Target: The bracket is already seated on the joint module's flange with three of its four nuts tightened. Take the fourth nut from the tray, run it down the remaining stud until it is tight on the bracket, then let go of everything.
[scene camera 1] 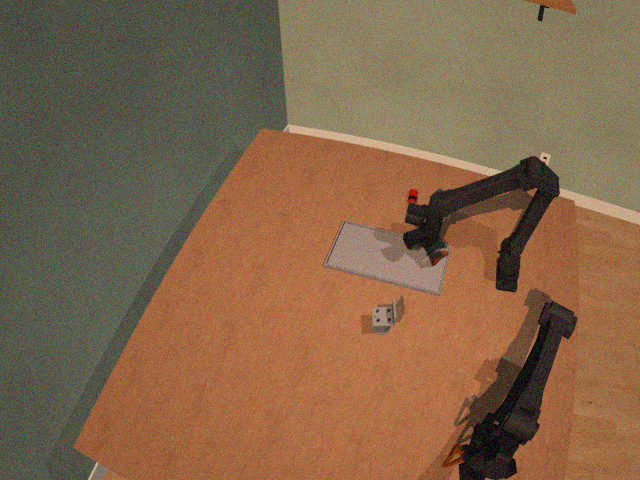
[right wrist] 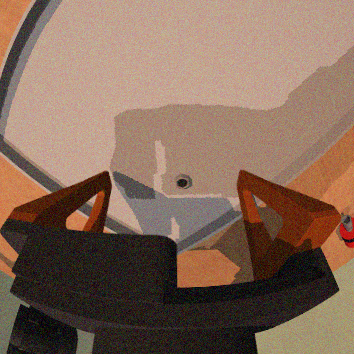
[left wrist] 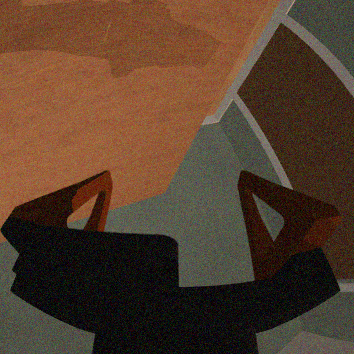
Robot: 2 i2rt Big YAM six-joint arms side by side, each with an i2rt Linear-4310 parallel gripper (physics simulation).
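Frame: origin at the left arm's base, x ahead, y left, z up, level; millimetres.
Where they show: left gripper, fingertip midpoint: (left wrist: 174,177); right gripper, fingertip midpoint: (scene camera 1: 426,255) (right wrist: 173,177); left arm's base, origin of the base link: (scene camera 1: 482,443); right arm's base, origin of the base link: (scene camera 1: 506,278).
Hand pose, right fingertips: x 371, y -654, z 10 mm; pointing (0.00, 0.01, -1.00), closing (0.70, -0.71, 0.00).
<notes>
Things, the pixels of their top centre, and the offset from my right fingertips. Level surfaces: height alone.
- small dark nut, middle of its top: (right wrist: 181,183) dz +0, dx +0, dy -8 mm
- pale grey tray, middle of its top: (scene camera 1: 390,255) dz +6, dx +127, dy +46 mm
- joint module, middle of its top: (scene camera 1: 383,314) dz +65, dx +73, dy +329 mm
- black cylinder, middle of its top: (scene camera 1: 412,197) dz +25, dx +117, dy -250 mm
- wooden table, its level: dz -10 mm
A small dark nut (right wrist: 183,181) lies on the pale grey tray (scene camera 1: 356,253) (right wrist: 150,60), inside the arm's shadow. My right gripper (scene camera 1: 438,256) (right wrist: 173,177) is open and empty above the tray's right end, with the nut showing between and beyond its fingertips in the right wrist view. The light grey bracket (scene camera 1: 381,314) sits on the joint module (scene camera 1: 382,331), below the tray in the scene view. Several dark spots show on its face; nuts and bare stud cannot be told apart. My left gripper (scene camera 1: 452,457) (left wrist: 174,177) is open and empty at the lower right, away from both.
A red and black cylinder (scene camera 1: 412,196) (right wrist: 347,232) stands on the wooden table (scene camera 1: 232,310) (left wrist: 100,135) above the tray in the scene view, close to the right arm's wrist. The left wrist view shows the table's edge and the floor beyond.
</notes>
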